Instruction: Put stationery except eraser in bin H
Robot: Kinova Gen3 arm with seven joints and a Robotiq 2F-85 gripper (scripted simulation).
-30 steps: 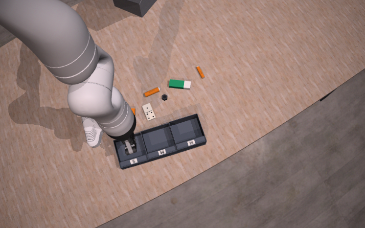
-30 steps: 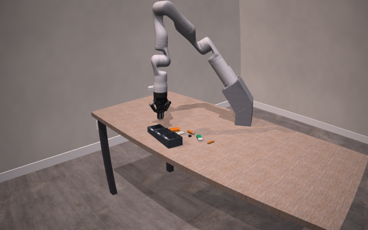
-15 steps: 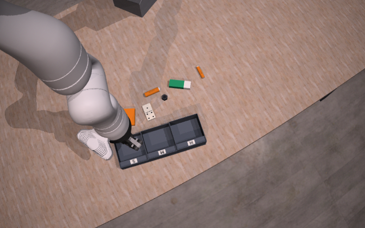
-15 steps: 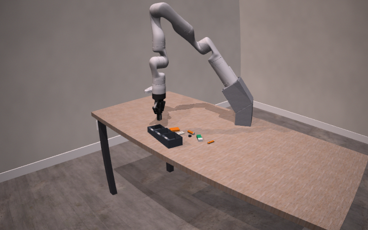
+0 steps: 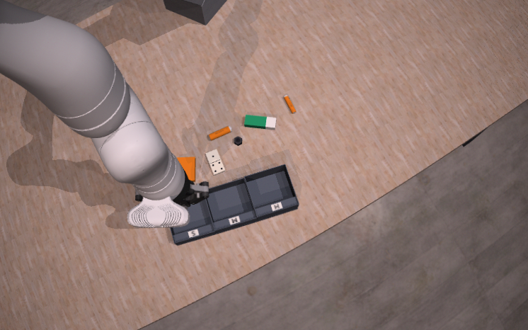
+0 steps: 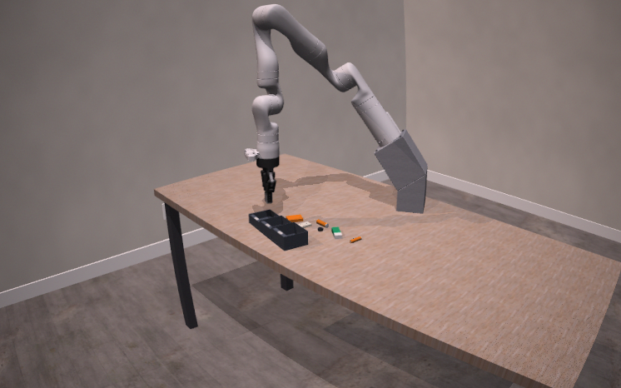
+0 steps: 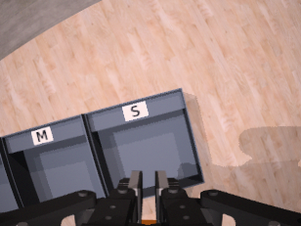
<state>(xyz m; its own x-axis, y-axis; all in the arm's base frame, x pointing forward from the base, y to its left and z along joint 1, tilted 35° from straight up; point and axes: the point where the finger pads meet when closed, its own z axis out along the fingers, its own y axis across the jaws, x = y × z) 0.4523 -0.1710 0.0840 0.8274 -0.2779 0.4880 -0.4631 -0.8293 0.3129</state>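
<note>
Now: the bin marked H 40 mm ahead of my hand, 80 mm to the left of it and 70 mm below it. The rest, counted from my hand: orange marker (110 mm behind, 140 mm to the left, 90 mm below); orange notepad (80 mm behind, 40 mm to the left, 90 mm below); domino (60 mm behind, 100 mm to the left, 90 mm below).
</note>
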